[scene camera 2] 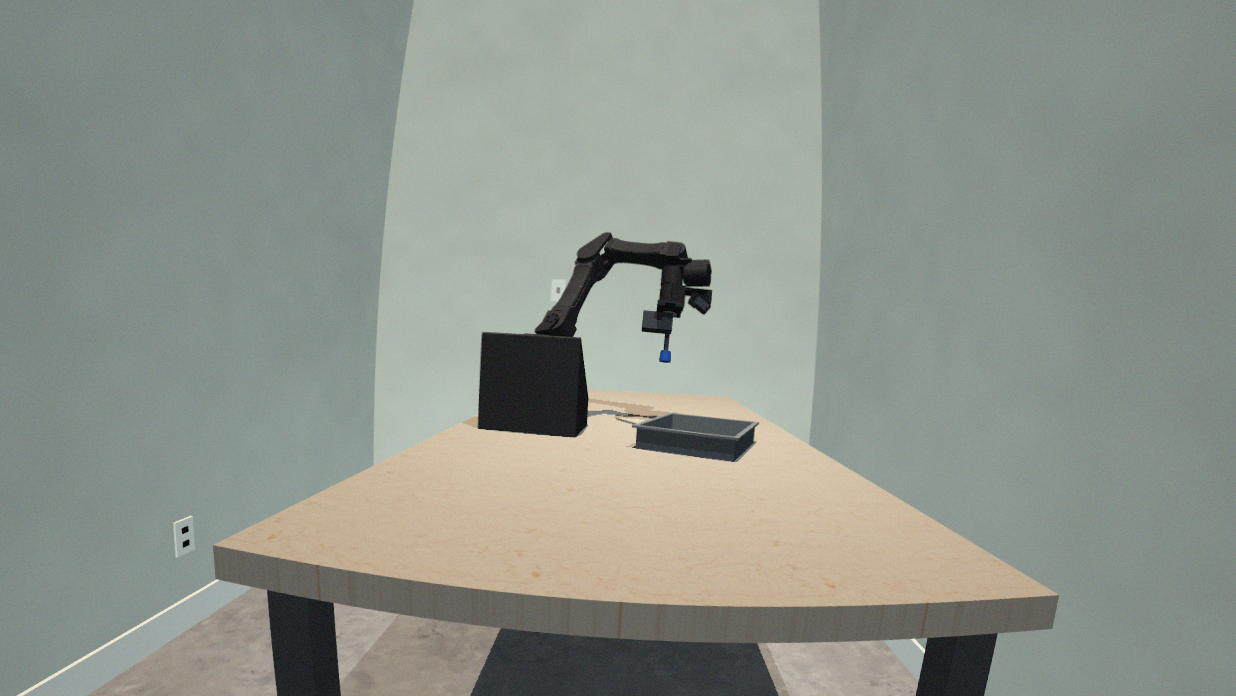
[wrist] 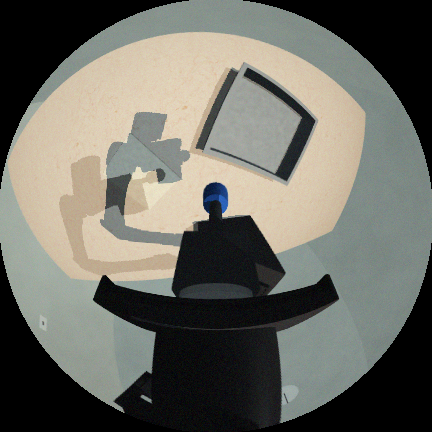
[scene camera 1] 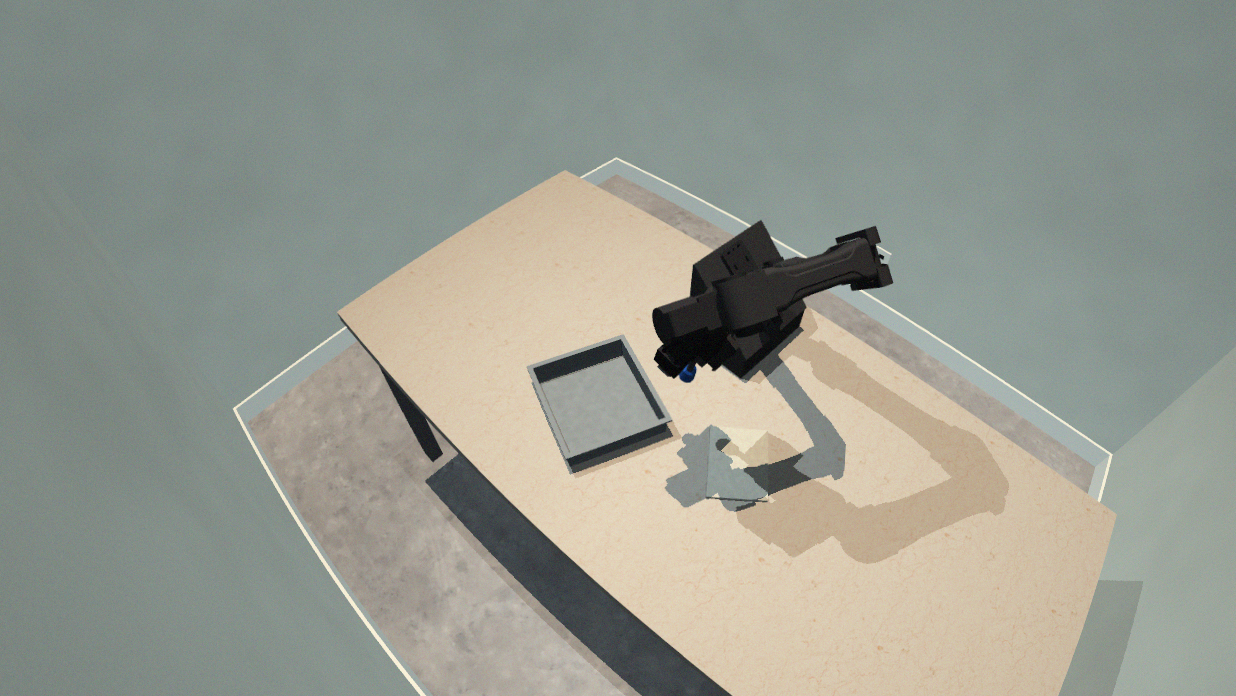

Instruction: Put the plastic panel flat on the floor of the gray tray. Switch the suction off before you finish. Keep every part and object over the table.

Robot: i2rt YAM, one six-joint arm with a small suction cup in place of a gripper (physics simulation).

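Where they show: hand, tool point: (scene camera 2: 664, 361) (wrist: 215, 192) (scene camera 1: 686, 375); arm's base, link origin: (scene camera 2: 541, 365).
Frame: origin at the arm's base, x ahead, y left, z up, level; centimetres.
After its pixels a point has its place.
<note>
The plastic panel (scene camera 1: 730, 479) @(x 32.0, y 23.2, z -14.7 cm) (wrist: 160, 194) @(x 21.7, y 17.3, z -14.7 cm), pale and square, lies on the table under the arm's shadow, apart from the tray. In scene camera 2 a thin pale sliver of the panel (scene camera 2: 629, 419) @(x 21.4, y 19.7, z -14.7 cm) shows behind the tray's left end. The gray tray (scene camera 1: 596, 402) @(x 38.1, y -9.1, z -15.0 cm) (scene camera 2: 691, 442) @(x 35.8, y -19.7, z -12.5 cm) (wrist: 255, 122) @(x 39.0, y -6.3, z -15.0 cm) stands upright on the table, and its floor is bare. My gripper, a blue suction cup (scene camera 1: 687, 373) (scene camera 2: 665, 356) (wrist: 215, 195), hangs high above the table with nothing on it, so it is open. It touches neither panel nor tray.
The arm's black base block (scene camera 1: 735, 259) @(x 1.1, y -4.5, z 5.5 cm) (scene camera 2: 529, 384) @(x -0.6, y -8.4, z -4.0 cm) stands at one long edge of the table (scene camera 1: 484, 285) @(x 34.4, y -56.3, z -15.3 cm) (scene camera 2: 605, 518) @(x 22.5, y -59.9, z -15.3 cm) (wrist: 165, 65) @(x 53.7, y 14.3, z -15.3 cm). The tray stands between the panel and the far left part of the table in scene camera 1. The arm's shadows fall across the table.
</note>
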